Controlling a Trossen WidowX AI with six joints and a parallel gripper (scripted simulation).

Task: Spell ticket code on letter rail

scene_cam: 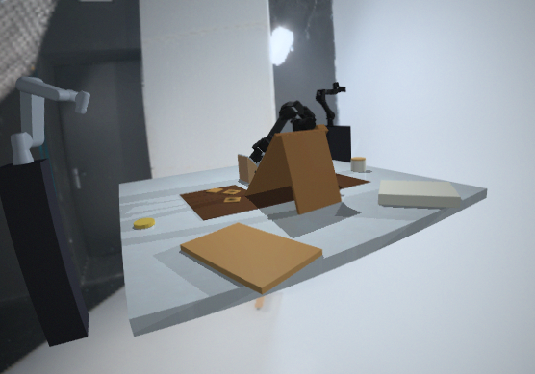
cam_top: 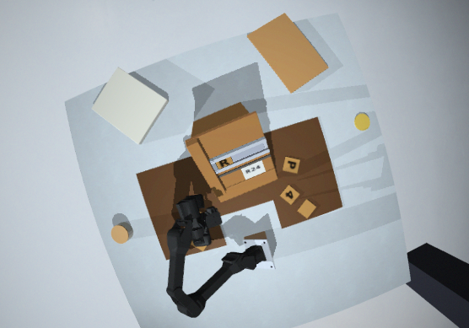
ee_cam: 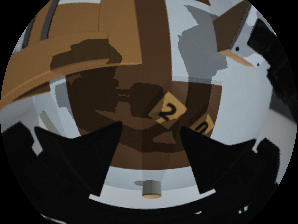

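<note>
Now: gripper tip 240 mm to the left of the white ticket, 100 mm short of it and 10 mm below it. Also, from my gripper tip: brown mat: 160 mm to the right, 80 mm below, 10 mm behind; orange slab: 530 mm to the right, 500 mm ahead, 70 mm below; cream slab: 510 mm ahead, 150 mm to the left, 60 mm below.
</note>
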